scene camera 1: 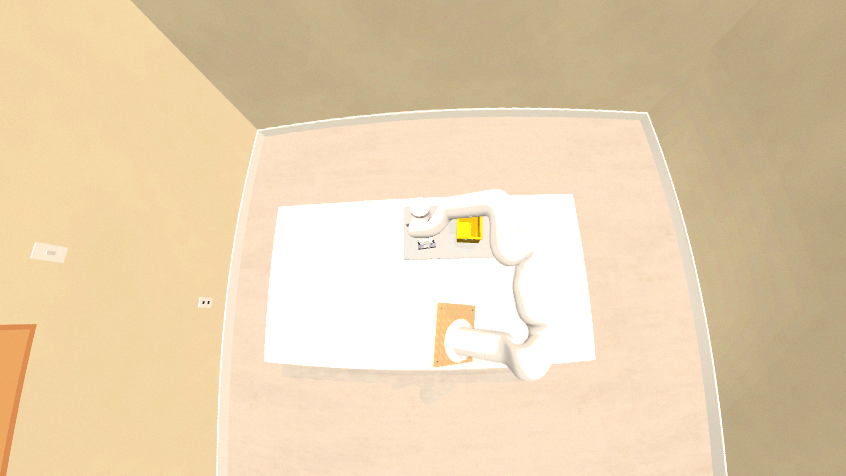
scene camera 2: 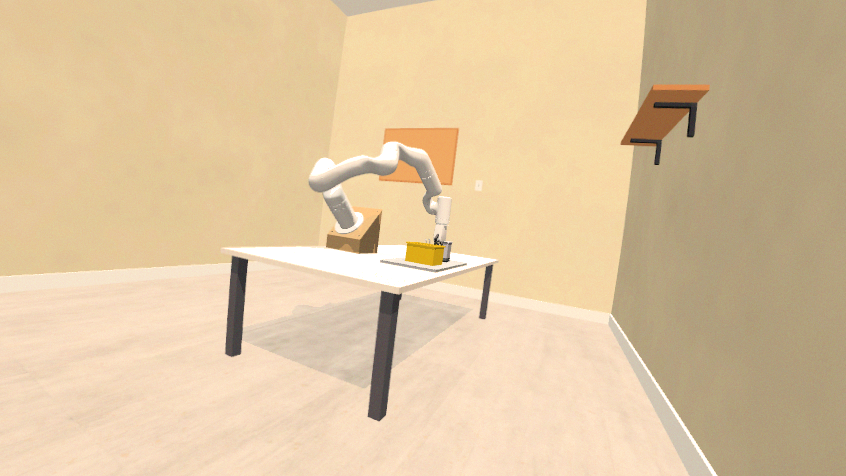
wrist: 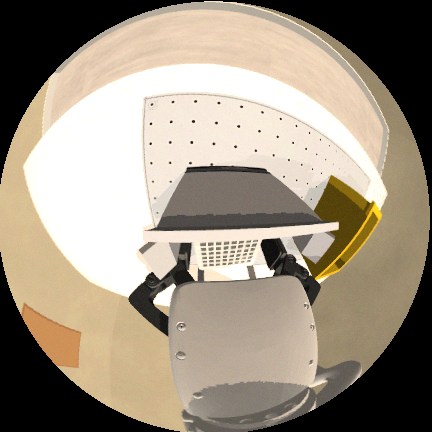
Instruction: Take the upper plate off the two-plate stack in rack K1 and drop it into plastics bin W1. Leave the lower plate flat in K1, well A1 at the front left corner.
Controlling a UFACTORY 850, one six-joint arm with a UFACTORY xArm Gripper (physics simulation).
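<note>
In the wrist view, my gripper (wrist: 229, 234) (scene camera 2: 437, 240) is open, its black fingers apart on the left and right sides of a white plate (wrist: 228, 253) with a grid of wells. The log-free gap between them holds no gripped plate. The plate lies in what looks like rack K1 (wrist: 235, 195) (scene camera 2: 447, 251), a tall grey structure with a pale top rim that covers part of the plate. I cannot tell the two stacked plates apart. The yellow bin W1 (scene camera 1: 468, 229) (scene camera 2: 423, 253) (wrist: 342, 220) stands right of the rack in the wrist view. The arm hides the fingers in scene camera 1.
A pale perforated board (scene camera 1: 443, 252) (wrist: 195, 132) lies under rack and bin on the white table (scene camera 1: 331, 284) (scene camera 2: 295, 260). Small silver and black parts (scene camera 1: 426, 243) show beside the wrist in scene camera 1. The arm (scene camera 1: 529, 290) (scene camera 2: 360, 168) stands on a wooden base (scene camera 1: 443, 319) (scene camera 2: 343, 243).
</note>
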